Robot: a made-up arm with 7 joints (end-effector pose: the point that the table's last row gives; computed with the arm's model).
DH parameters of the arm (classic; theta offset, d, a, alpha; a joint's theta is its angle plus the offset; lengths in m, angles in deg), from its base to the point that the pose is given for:
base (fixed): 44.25 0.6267 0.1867 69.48
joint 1: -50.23 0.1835 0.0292 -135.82
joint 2: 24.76 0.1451 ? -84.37
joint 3: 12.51 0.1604 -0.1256 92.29
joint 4: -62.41 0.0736 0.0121 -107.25
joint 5: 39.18 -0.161 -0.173 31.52
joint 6: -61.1 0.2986 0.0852 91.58
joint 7: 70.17 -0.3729 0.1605 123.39
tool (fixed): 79.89 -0.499 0 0
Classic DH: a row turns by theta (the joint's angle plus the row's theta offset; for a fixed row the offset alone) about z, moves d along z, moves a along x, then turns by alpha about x.
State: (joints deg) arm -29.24 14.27 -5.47 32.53 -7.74 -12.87 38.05
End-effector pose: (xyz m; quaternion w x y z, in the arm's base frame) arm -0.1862 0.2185 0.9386 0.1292 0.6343 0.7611 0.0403
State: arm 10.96 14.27 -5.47 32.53 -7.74 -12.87 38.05
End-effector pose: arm -0.2902 0.0189 0.7505 0.1495 0.5237 0.7523 0.3706
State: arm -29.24 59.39 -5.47 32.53 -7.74 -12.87 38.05
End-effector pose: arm 0.1589 0.2520 1.1660 0.1659 -0.6392 -0.7200 0.2132
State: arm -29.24 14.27 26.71 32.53 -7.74 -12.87 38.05
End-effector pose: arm -0.1837 0.3104 0.9054 0.2613 0.5177 0.7958 -0.1744
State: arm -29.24 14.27 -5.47 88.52 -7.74 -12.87 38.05
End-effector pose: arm 0.0835 0.2543 1.1388 0.2470 -0.6856 -0.6431 0.2353
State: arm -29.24 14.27 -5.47 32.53 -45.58 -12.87 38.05
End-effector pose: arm -0.1439 0.0747 0.9195 0.1412 -0.6115 -0.7453 -0.2252
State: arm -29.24 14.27 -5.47 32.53 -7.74 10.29 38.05
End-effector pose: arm -0.2138 0.3477 1.0098 0.2233 0.6791 0.6894 -0.1169
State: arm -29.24 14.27 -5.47 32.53 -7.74 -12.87 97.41
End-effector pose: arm 0.2513 0.2568 0.9897 0.1902 -0.3934 -0.8599 0.2639
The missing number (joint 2, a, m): 0.0217
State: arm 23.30 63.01 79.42 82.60 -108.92 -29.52 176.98
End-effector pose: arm 0.2275 0.5749 0.4784 0.7544 0.3806 -0.5257 0.0983
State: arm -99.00 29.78 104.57 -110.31 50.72 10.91 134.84
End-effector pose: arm -0.0552 0.4206 0.7599 0.2663 -0.2128 0.8204 -0.4591
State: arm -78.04 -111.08 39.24 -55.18 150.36 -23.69 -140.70
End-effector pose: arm -0.4066 0.0617 0.3548 0.3949 0.7023 0.3859 0.4492
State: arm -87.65 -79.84 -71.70 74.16 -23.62 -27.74 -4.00
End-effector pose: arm -0.4120 -0.1531 0.5185 0.1499 -0.5896 -0.6126 -0.5046
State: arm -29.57 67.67 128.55 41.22 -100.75 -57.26 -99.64
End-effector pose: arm -0.5331 0.6073 0.8313 0.5348 0.7735 0.3363 -0.0515
